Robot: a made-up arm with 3 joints.
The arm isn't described. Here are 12 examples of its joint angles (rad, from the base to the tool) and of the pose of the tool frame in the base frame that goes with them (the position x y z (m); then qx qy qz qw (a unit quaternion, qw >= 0)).
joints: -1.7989 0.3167 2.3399
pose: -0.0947 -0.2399 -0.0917 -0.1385 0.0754 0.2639 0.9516
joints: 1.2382 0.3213 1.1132
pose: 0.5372 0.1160 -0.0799 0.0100 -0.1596 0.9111 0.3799
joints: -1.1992 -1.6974 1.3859
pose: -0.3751 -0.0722 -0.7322 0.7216 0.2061 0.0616 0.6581
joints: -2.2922 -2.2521 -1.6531
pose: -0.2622 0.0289 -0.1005 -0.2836 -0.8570 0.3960 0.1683
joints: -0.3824 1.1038 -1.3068
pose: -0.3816 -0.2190 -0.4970 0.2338 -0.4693 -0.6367 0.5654
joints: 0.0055 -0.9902 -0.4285
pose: -0.0724 -0.6059 -0.1575 -0.1023 0.4640 -0.1847 0.8603
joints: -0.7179 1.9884 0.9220
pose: -0.5700 -0.2029 0.0311 -0.6129 -0.5720 0.0555 0.5423
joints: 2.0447 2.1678 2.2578
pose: 0.2215 -0.2948 0.0118 0.0940 0.8788 -0.3913 0.2566
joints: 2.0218 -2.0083 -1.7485
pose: 0.1197 0.1679 -0.0561 -0.8024 -0.2609 0.0731 0.5318
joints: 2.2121 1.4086 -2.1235
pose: 0.1552 -0.1170 -0.4781 0.5355 0.3640 0.0337 0.7613
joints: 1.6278 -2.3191 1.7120
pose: 0.2735 -0.3303 -0.6638 -0.0386 -0.9158 -0.3978 0.0396
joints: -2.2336 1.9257 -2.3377
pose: 0.0607 0.0695 -0.4526 -0.0427 0.8197 0.4314 0.3744
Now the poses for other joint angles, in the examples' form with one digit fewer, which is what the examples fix.
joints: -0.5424 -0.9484 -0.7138
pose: -0.391 -0.396 -0.088 -0.039 0.455 -0.523 0.720
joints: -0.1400 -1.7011 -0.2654
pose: -0.095 -0.624 -0.246 -0.047 0.750 -0.133 0.646
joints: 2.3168 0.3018 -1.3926
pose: 0.486 -0.064 -0.294 0.144 0.042 0.441 0.885
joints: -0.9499 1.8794 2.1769
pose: -0.232 0.172 0.095 -0.807 -0.006 0.340 0.482
